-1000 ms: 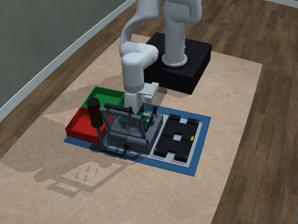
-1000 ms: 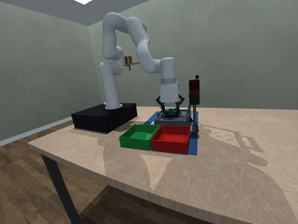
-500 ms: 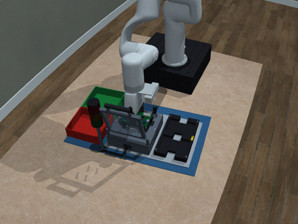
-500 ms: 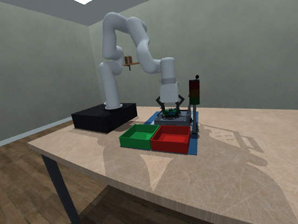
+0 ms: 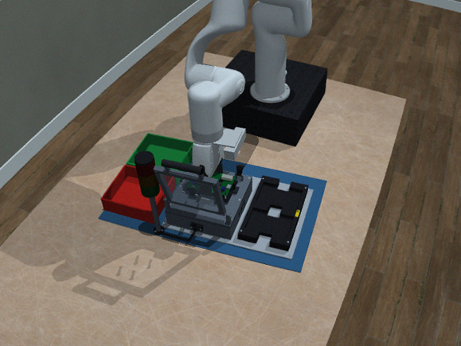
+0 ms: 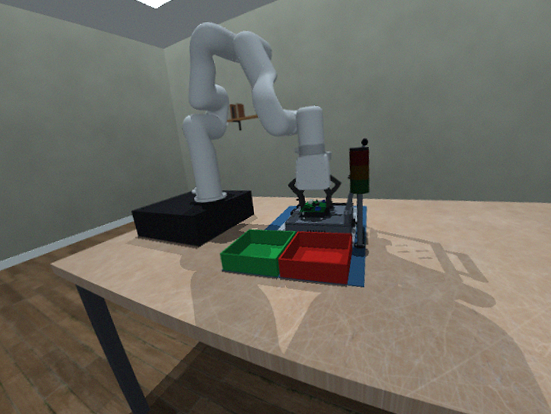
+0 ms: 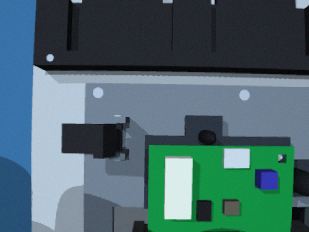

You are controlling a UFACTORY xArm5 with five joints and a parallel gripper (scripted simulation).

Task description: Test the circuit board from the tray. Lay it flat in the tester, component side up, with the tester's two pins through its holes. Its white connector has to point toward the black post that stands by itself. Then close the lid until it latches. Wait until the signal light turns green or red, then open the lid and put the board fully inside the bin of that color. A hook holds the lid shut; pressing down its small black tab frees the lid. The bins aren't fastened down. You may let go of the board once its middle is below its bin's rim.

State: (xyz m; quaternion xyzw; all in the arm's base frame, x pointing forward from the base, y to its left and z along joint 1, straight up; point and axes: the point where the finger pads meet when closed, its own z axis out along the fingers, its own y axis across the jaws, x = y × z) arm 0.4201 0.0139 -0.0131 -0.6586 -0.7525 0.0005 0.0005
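My gripper is now right at the green circuit board. Round my hand: lid 120 mm ahead, 20 mm to the left, 90 mm above; red bin 70 mm ahead, 190 mm to the right, 70 mm below; black latch 70 mm behind, 50 mm to the left.
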